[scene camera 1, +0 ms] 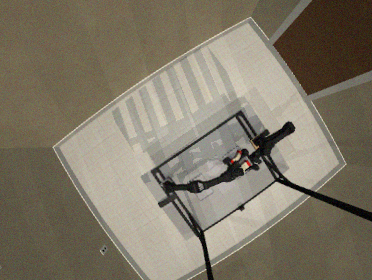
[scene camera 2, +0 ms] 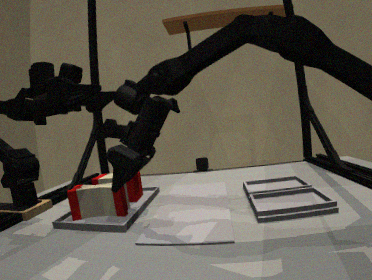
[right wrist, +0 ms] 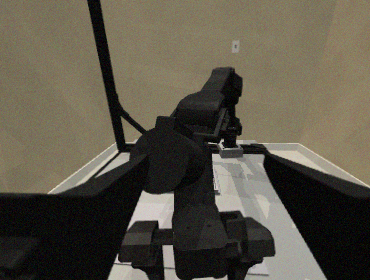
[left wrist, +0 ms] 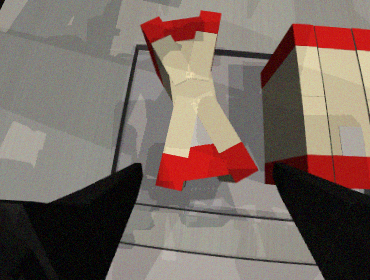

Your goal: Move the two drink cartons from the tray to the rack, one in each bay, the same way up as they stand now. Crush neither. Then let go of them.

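Seen in the pictures: left gripper, between the fingertips: (scene camera 2: 120,185) (left wrist: 207,169); right gripper, between the fingertips: (scene camera 1: 241,166) (scene camera 2: 110,90) (right wrist: 205,159); left arm's base, origin of its link: (scene camera 1: 167,184) (right wrist: 229,145); right arm's base, origin of its link: (scene camera 1: 257,142) (scene camera 2: 25,205).
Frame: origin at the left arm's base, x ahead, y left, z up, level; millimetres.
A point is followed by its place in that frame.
Two red-and-cream drink cartons stand in the tray (scene camera 2: 90,228) @[x 609, y -138, z -38 mm] (left wrist: 125,115) @[x 621, y -143, z -36 mm]. One carton (scene camera 2: 97,200) @[x 613, y -200, z 0 mm] (left wrist: 192,90) @[x 614, y -214, z 30 mm] is pinched in at its middle and splayed at its ends. The other carton (scene camera 2: 136,187) @[x 550, y -308, z -5 mm] (left wrist: 335,100) @[x 606, y -311, z 30 mm] looks straight-sided, beside it. My left gripper (scene camera 2: 119,184) @[x 561, y -223, z 25 mm] (left wrist: 207,169) @[x 561, y -223, z 25 mm] is open and empty, near the pinched carton's near end. Its right finger overlaps the straight carton's corner in the left wrist view; contact cannot be told. My right gripper (scene camera 2: 110,97) @[x 556, y -219, z 238 mm] is open and empty, raised above the table. The two-bay rack (scene camera 2: 300,214) @[x 209, y -110, z -37 mm] holds no carton.
A pale flat sheet (scene camera 2: 187,239) lies between the tray and the rack. My left arm (scene camera 1: 200,186) (scene camera 2: 217,50) @[x 329, y -136, z 268 mm] reaches over the table and shows in front of my right gripper in the right wrist view. A black frame (scene camera 1: 195,146) @[x 402, y 124, z -24 mm] surrounds the table, with posts at its corners.
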